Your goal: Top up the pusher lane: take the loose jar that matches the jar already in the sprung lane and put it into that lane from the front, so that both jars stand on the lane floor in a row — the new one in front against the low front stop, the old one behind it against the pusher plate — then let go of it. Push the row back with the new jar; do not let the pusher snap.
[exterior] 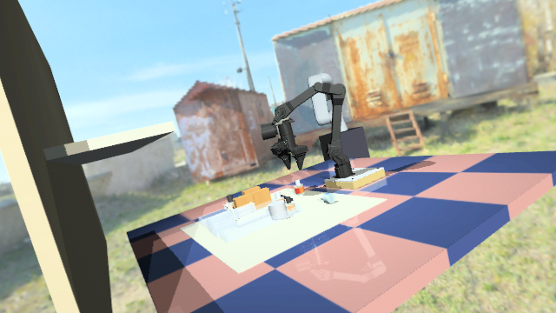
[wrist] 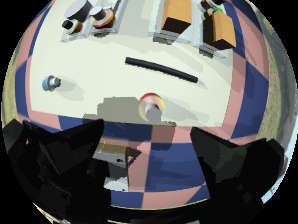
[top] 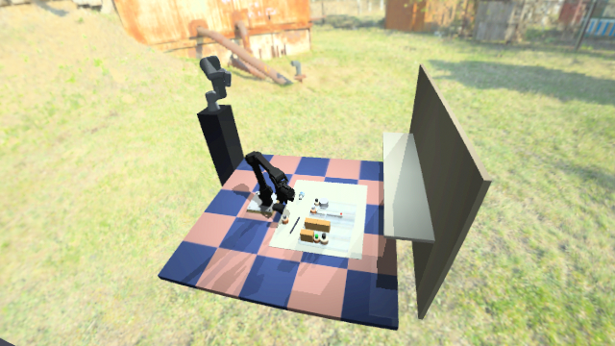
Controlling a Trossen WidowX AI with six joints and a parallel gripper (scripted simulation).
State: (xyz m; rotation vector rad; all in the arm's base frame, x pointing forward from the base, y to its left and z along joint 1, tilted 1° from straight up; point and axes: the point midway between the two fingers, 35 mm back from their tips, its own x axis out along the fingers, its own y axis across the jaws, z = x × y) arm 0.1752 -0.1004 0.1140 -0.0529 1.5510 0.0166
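Now: the thin black stick 100 mm below my gripper tip, 70 mm ahead of it and 20 mm to the right of it. Round my gripper tip: shelf wall 770 mm ahead, 290 mm above, 160 mm to the left; then clear lane tray 310 mm ahead, 90 mm below, 80 mm to the left.
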